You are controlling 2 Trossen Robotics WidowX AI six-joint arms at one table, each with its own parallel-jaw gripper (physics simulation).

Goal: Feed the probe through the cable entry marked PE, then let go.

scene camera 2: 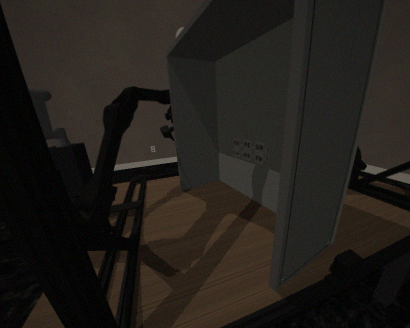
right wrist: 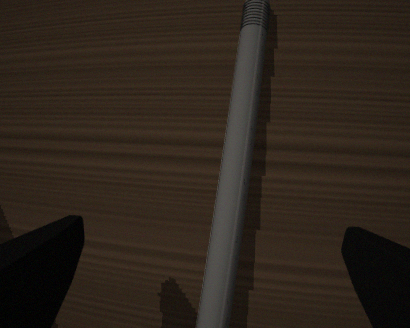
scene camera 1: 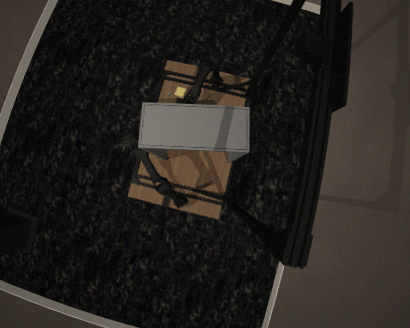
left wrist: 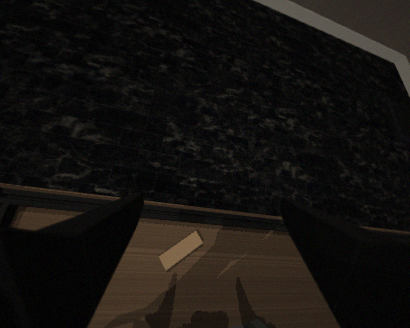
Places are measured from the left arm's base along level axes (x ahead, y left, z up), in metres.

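Where they show: left gripper, fingertip midpoint: [left wrist: 213,201]; right gripper, fingertip midpoint: [right wrist: 217,235]; left arm's base, link origin: [scene camera 1: 182,201]; right arm's base, link origin: [scene camera 1: 216,84].
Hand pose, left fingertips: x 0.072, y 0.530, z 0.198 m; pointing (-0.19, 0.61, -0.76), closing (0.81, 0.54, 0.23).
Note:
Things, the pixels of their top centre, and the offset from my left fingertips. "spot": a spot on its surface instead. Level surfaces: height alone.
- probe, top centre: [right wrist: 224,202] dx +0.410, dy +0.003, dz -0.192 m
- grey cabinet, top centre: [scene camera 2: 234,22] [scene camera 1: 194,126] dx +0.310, dy -0.311, dz +0.345 m
- PE label, surface spot: [scene camera 2: 247,145] spot: dx +0.350, dy -0.212, dz -0.004 m
- yellow block, top centre: [scene camera 1: 180,91] dx +0.545, dy +0.129, dz -0.206 m
- pale block, top centre: [left wrist: 181,249] dx +0.041, dy -0.029, dz -0.203 m
- wooden table, surface height: dz -0.217 m
The probe [right wrist: 231,160], a long grey rod with a ribbed end at the top, lies on the wood in the right wrist view. My right gripper [right wrist: 217,235] is open, its fingers on either side of the rod without touching it. My left gripper [scene camera 2: 167,123] [left wrist: 213,201] is open and empty; in scene camera 2 it hangs beside the outer left wall of the grey cabinet [scene camera 1: 175,125] [scene camera 2: 194,125]. The PE label [scene camera 2: 247,145] is in the upper row of small plates on the cabinet's back wall, seen dimly. The probe cannot be made out in the scene camera views.
A yellow block [scene camera 1: 180,91] lies behind the cabinet in scene camera 1. A pale block [left wrist: 181,250] lies on the wood between the left fingers' outlines. Black rails [scene camera 2: 134,220] run along the wooden table [scene camera 1: 175,167]. Dark arm shadows cross the wood before the cabinet's open side.

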